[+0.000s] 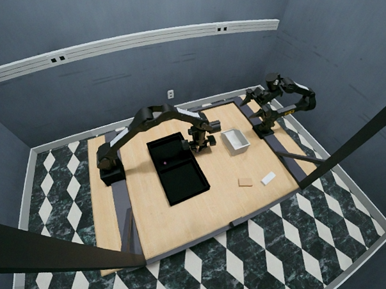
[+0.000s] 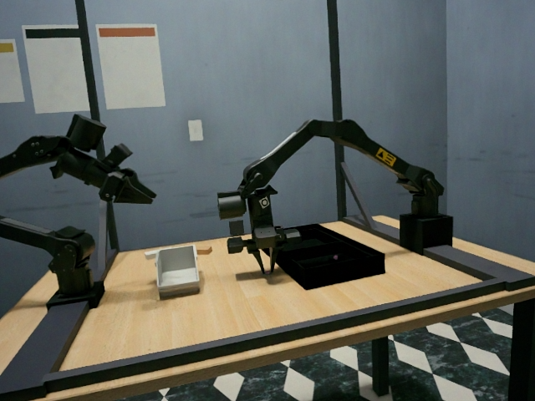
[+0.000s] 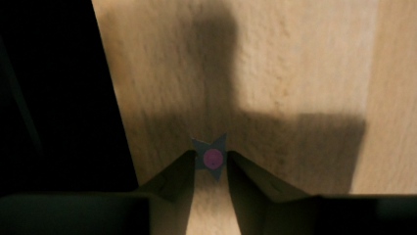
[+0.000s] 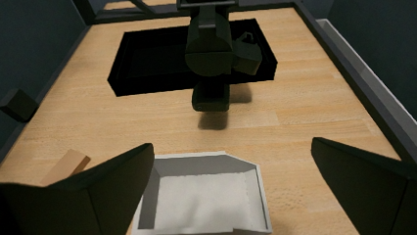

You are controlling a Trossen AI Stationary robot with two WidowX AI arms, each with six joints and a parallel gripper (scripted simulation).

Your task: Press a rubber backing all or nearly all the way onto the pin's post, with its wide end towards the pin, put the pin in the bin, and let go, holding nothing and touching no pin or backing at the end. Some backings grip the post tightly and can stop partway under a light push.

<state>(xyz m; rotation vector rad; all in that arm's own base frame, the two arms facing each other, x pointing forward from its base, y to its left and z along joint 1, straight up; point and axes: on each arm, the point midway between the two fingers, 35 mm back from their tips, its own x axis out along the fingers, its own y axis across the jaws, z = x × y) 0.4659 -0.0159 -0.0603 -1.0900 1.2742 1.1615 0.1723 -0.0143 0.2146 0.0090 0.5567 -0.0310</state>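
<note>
The white bin is 30 mm behind my right hand, 60 mm to the left of it and 200 mm below it. Round my right hand: tan block 280 mm behind, 120 mm to the left, 230 mm below; black tray 70 mm behind, 430 mm to the left, 220 mm below; white block 300 mm behind, 10 mm to the right, 230 mm below.
</note>
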